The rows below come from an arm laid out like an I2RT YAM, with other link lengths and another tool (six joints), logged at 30 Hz.
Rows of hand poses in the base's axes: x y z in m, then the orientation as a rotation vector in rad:
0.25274, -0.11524, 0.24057, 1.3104, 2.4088, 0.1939
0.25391, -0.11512, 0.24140, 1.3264, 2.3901, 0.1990
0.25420, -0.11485, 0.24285, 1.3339, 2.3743, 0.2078
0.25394, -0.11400, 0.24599, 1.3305, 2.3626, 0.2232
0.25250, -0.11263, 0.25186, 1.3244, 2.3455, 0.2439
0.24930, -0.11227, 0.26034, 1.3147, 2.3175, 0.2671
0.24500, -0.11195, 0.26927, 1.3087, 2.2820, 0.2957
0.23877, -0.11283, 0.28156, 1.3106, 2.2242, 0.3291
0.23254, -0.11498, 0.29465, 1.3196, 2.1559, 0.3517
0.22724, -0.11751, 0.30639, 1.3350, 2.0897, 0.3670
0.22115, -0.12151, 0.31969, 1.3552, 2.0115, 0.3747
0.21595, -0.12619, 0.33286, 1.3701, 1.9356, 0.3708
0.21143, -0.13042, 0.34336, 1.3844, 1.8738, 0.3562
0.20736, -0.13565, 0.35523, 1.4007, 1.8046, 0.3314
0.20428, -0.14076, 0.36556, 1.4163, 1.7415, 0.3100
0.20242, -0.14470, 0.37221, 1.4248, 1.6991, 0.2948
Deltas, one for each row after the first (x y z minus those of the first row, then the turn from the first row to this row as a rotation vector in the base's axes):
0.00117, 0.00012, 0.00083, 0.0029, -0.0098, -0.0159
0.00146, 0.00039, 0.00228, 0.0063, -0.0217, -0.0252
0.00120, 0.00124, 0.00542, 0.0116, -0.0367, -0.0256
-0.00024, 0.00261, 0.01129, 0.0180, -0.0585, -0.0257
-0.00344, 0.00297, 0.01977, 0.0218, -0.0912, -0.0277
-0.00774, 0.00329, 0.02870, 0.0287, -0.1296, -0.0340
-0.01397, 0.00241, 0.04099, 0.0359, -0.1835, -0.0534
-0.02020, 0.00026, 0.05408, 0.0363, -0.2396, -0.0836
-0.02550, -0.00227, 0.06582, 0.0351, -0.2888, -0.1185
-0.03159, -0.00627, 0.07912, 0.0282, -0.3427, -0.1636
-0.03679, -0.01095, 0.09229, 0.0124, -0.3937, -0.2073
-0.04131, -0.01518, 0.10279, -0.0075, -0.4306, -0.2470
-0.04538, -0.02041, 0.11466, -0.0357, -0.4687, -0.2938
-0.04846, -0.02552, 0.12499, -0.0599, -0.5024, -0.3376
-0.05032, -0.02946, 0.13164, -0.0773, -0.5254, -0.3664

